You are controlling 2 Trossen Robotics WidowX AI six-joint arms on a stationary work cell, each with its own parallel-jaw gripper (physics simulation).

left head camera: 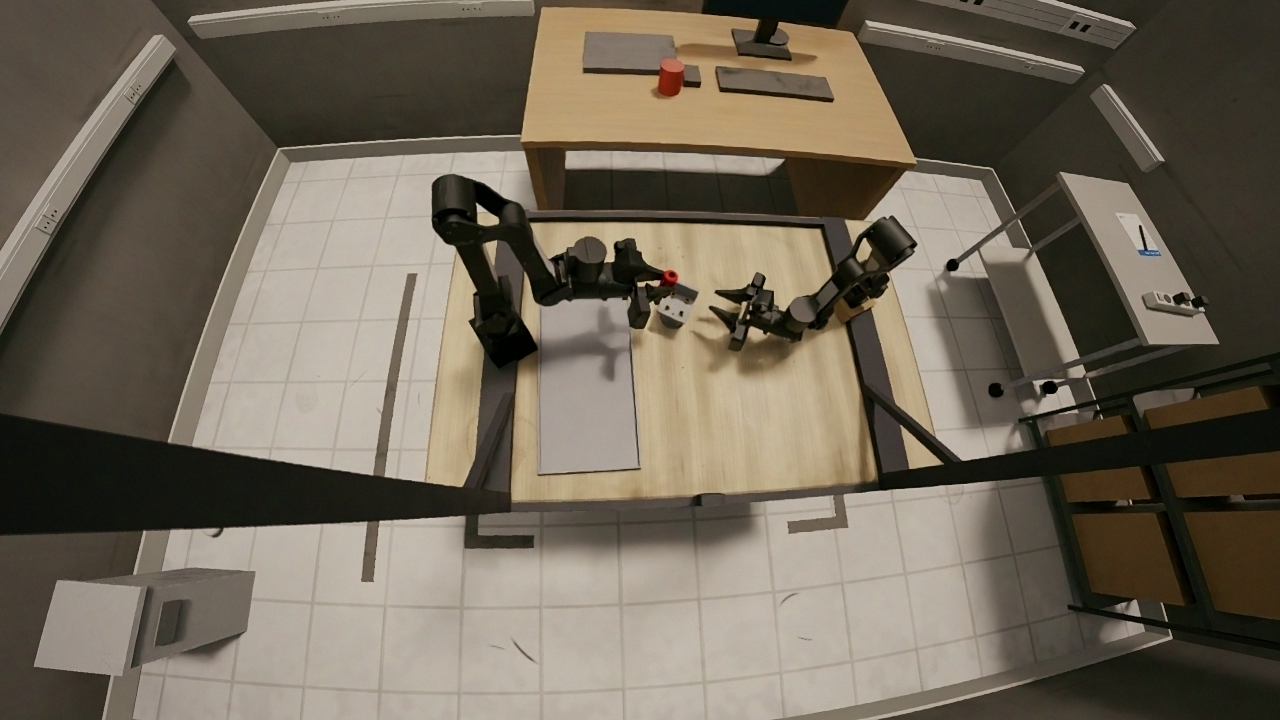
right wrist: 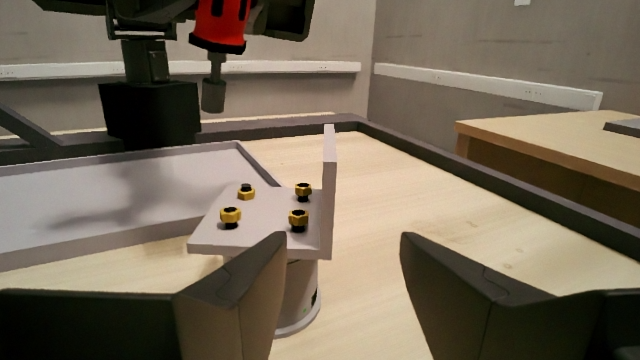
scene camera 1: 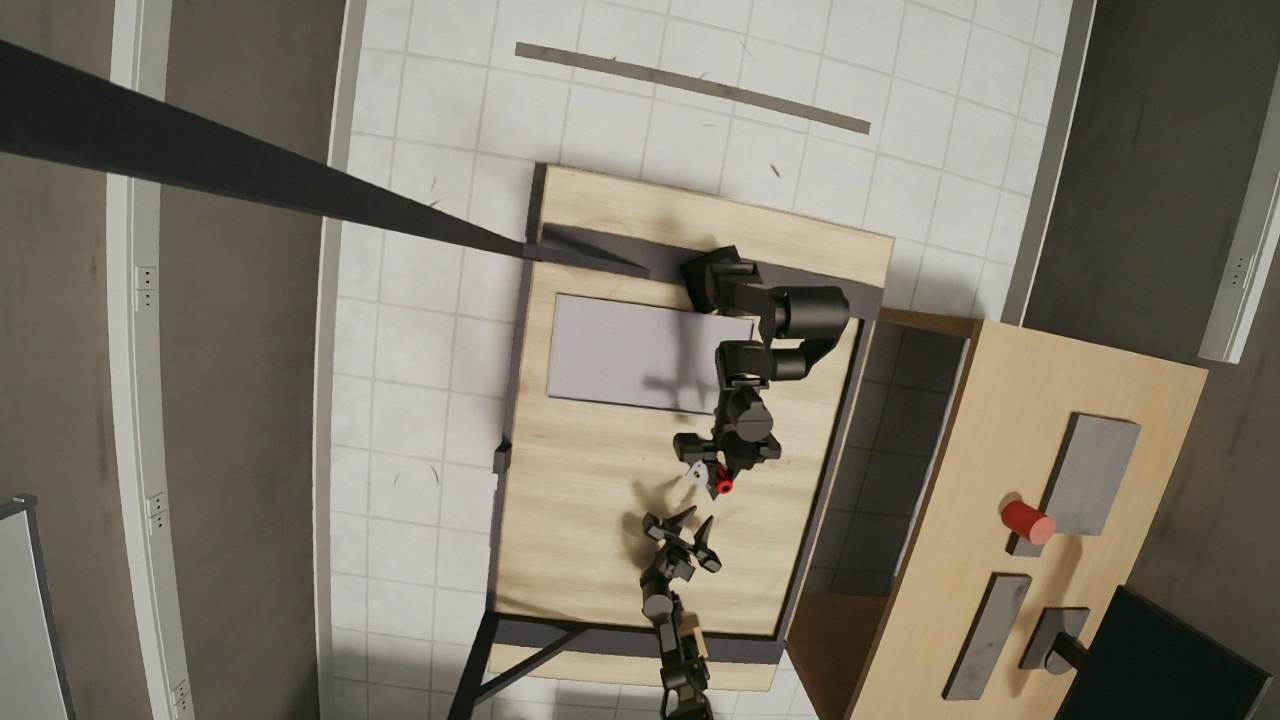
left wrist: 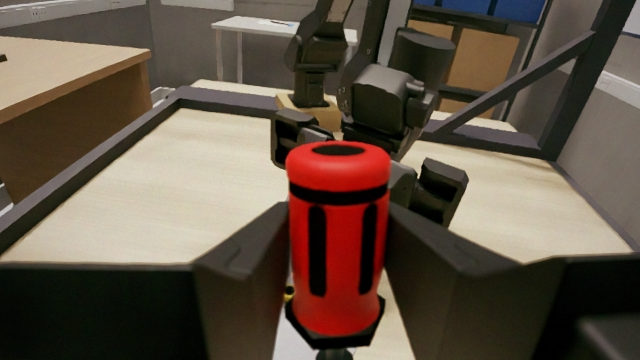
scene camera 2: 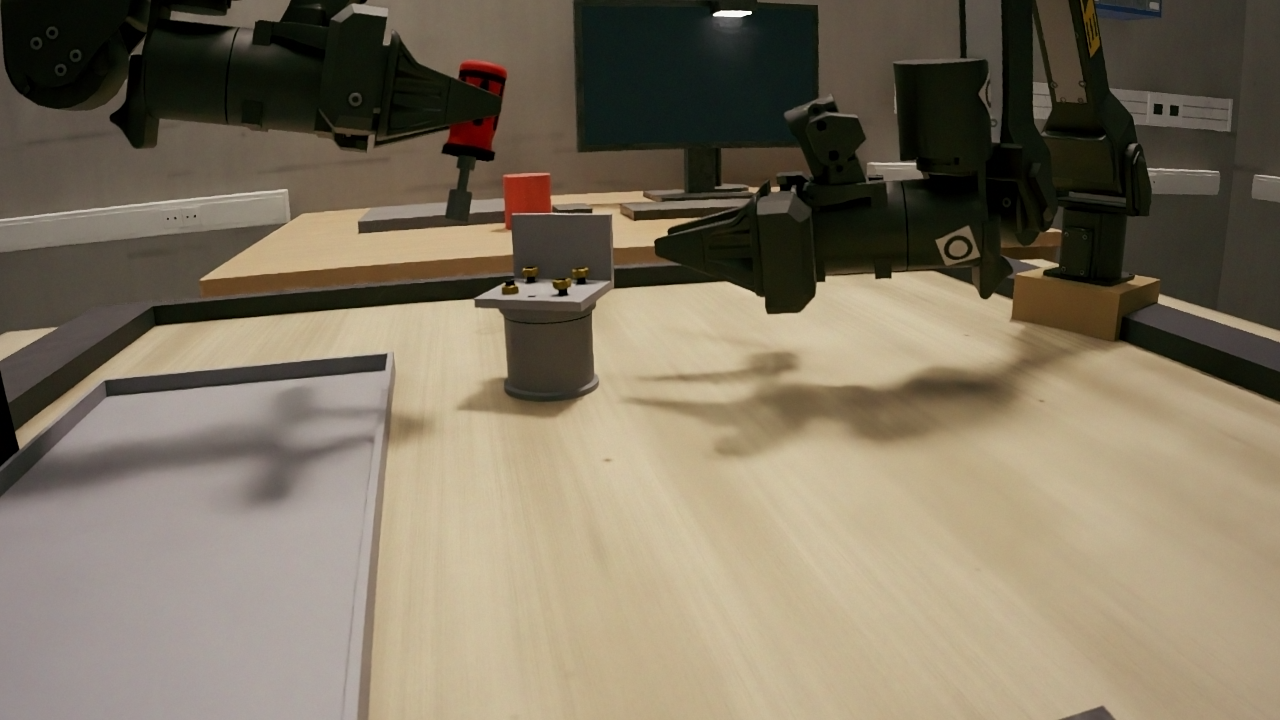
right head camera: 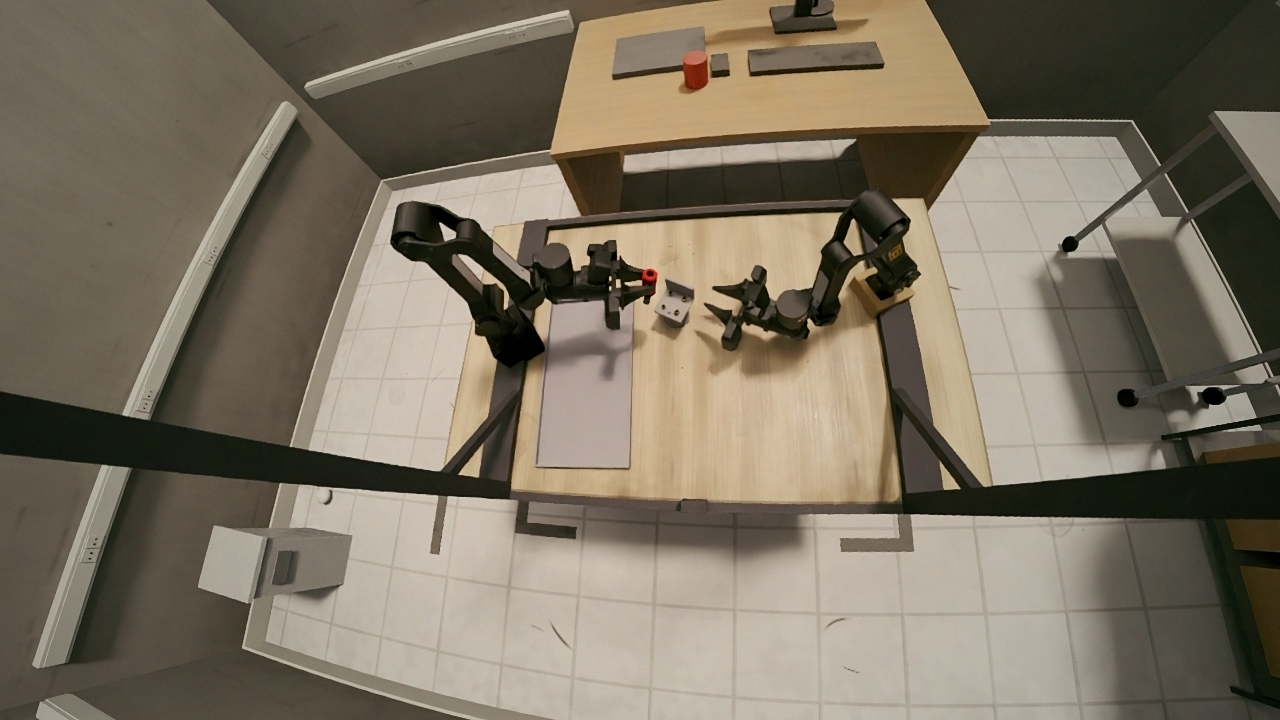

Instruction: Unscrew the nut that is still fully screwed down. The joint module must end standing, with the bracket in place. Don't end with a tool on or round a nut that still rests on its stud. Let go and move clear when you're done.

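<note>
The grey joint module (scene camera 2: pixel 548 353) (right wrist: pixel 300 300) stands upright on the table with the L-shaped bracket (scene camera 2: pixel 562 241) (right wrist: pixel 270 200) on top. One brass nut (right wrist: pixel 246 193) (scene camera 2: pixel 510 288) sits low on the plate with its stud showing above it; the other three, such as the near-left nut (right wrist: pixel 230 215), sit raised on their studs. My left gripper (right head camera: pixel 648 282) (left wrist: pixel 334 214) is shut on the red nut driver (scene camera 2: pixel 474 134) (right wrist: pixel 220 25), slightly tilted, socket down, above and left of the bracket in scene camera 2. My right gripper (left head camera: pixel 714 301) (right wrist: pixel 343 243) is part-open and empty, right of the module.
A shallow grey tray (left head camera: pixel 586 429) (scene camera 2: pixel 179 582) lies left of the module in the head views. A dark frame (left head camera: pixel 850 313) borders the table. Behind the table stands a desk (left head camera: pixel 608 120) with a red cup (left head camera: pixel 670 77), a keyboard (left head camera: pixel 774 83) and a monitor (scene camera 2: pixel 698 80).
</note>
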